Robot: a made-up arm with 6 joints.
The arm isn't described. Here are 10 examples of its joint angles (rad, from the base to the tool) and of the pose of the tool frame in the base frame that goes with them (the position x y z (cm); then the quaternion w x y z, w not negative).
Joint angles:
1: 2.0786 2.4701 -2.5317 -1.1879 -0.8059 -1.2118
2: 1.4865 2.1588 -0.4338 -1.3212 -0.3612 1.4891
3: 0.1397 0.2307 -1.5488 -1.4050 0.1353 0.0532
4: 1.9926 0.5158 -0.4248 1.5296 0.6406 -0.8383
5: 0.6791 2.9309 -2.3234 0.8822 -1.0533 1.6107
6: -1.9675 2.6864 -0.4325 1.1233 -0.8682 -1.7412
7: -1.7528 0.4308 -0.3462 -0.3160 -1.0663 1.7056
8: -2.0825 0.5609 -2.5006 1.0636 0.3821 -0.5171
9: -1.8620 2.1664 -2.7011 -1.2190 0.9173 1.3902
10: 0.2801 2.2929 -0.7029 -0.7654 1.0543 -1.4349
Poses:
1: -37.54 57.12 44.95 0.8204 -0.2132 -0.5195 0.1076
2: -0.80 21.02 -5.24 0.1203 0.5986 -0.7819 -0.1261
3: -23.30 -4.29 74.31 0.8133 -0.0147 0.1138 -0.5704
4: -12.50 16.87 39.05 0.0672 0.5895 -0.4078 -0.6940
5: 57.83 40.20 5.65 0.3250 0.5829 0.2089 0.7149
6: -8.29 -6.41 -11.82 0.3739 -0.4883 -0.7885 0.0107
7: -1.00 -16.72 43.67 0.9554 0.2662 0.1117 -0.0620
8: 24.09 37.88 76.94 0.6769 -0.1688 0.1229 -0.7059
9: -20.94 -50.33 66.26 0.3408 0.6583 -0.0274 -0.6706
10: 24.56 2.35 -4.61 0.4764 0.8248 -0.2956 -0.0732
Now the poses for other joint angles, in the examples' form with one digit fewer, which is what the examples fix.
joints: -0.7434 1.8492 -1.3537 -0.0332 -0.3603 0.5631
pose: 41.4 -37.9 32.8 0.686 0.428 0.584 -0.069
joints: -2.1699 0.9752 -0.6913 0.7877 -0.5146 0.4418
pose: -20.1 -24.9 41.8 0.607 0.614 -0.195 -0.465
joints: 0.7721 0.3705 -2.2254 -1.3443 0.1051 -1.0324
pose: -32.3 -32.6 74.0 0.690 0.173 0.051 -0.701
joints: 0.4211 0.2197 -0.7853 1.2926 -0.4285 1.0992
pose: 5.9 -0.6 59.1 0.237 0.418 0.058 0.875
